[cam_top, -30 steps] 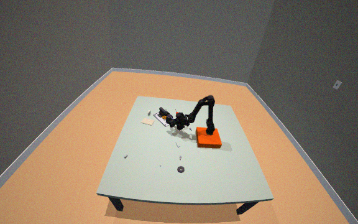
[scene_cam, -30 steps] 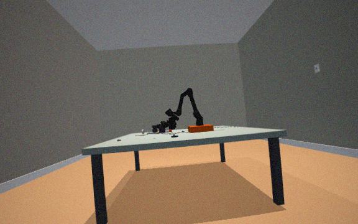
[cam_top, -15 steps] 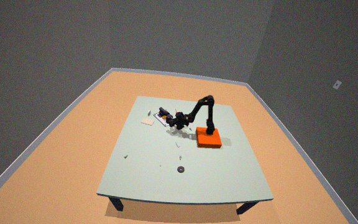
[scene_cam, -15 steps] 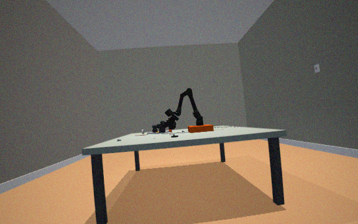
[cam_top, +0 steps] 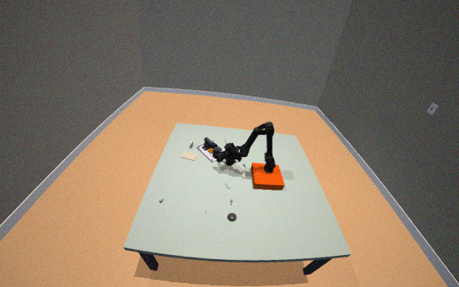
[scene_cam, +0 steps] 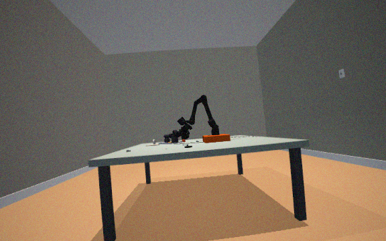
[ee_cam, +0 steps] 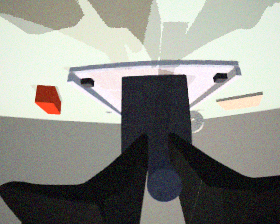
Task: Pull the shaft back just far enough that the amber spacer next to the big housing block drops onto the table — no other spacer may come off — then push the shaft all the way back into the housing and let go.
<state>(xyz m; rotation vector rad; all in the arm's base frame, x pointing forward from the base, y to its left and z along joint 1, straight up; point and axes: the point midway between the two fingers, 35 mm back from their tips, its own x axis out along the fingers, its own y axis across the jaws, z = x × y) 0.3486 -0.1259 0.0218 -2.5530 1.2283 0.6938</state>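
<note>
My gripper tip is 30 mm short of the dark round shaft, 40 mm to the left of it and 20 mm below it. From my gripper tip the other things lie so: amber spacer (80 mm ahead, 90 mm to the right, 50 mm below); tan pad (250 mm ahead, 10 mm to the right, 60 mm below); pale ring (250 mm ahead, 140 mm to the right, 30 mm below).
</note>
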